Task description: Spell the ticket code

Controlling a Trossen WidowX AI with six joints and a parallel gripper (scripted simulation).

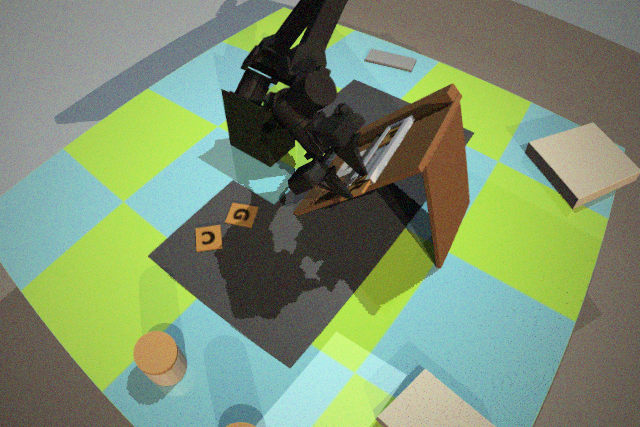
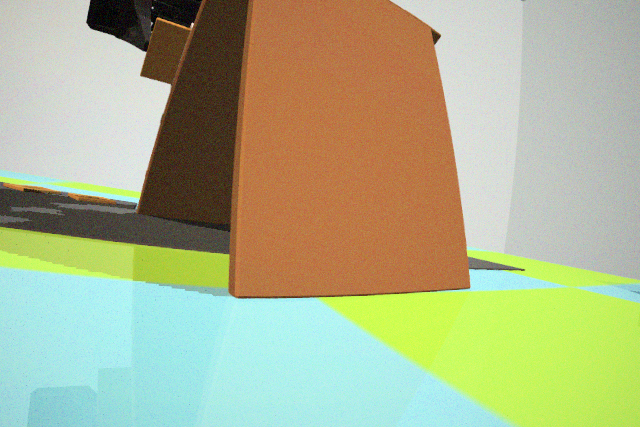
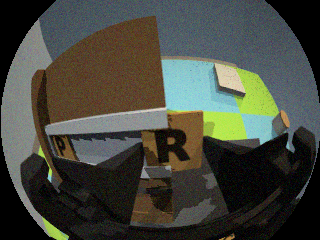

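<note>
The white ticket lies 90 mm behind my gripper tip, 100 mm to the left of it and 80 mm below it. Also, from my gripper tip: dark mat 170 mm behind, 80 mm to the left, 170 mm below; then grey slab 340 mm behind, 610 mm to the left, 160 mm below.
</note>
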